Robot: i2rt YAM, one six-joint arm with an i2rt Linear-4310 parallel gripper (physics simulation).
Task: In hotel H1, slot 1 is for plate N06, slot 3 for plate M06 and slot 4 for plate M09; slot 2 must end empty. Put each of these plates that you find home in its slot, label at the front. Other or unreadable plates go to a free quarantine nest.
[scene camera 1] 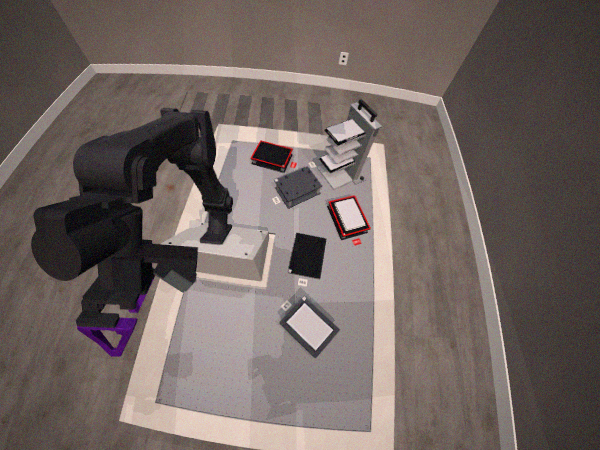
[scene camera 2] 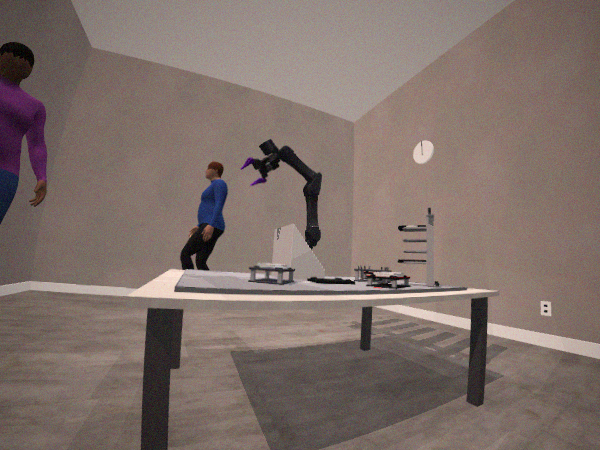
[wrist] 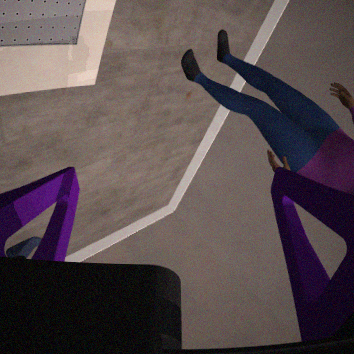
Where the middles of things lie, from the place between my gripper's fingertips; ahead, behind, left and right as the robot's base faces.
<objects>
My gripper is now 42 cm above the white plate (scene camera 1: pixel 305 322), 34 cm short of it and 5 cm to the right of it.
</objects>
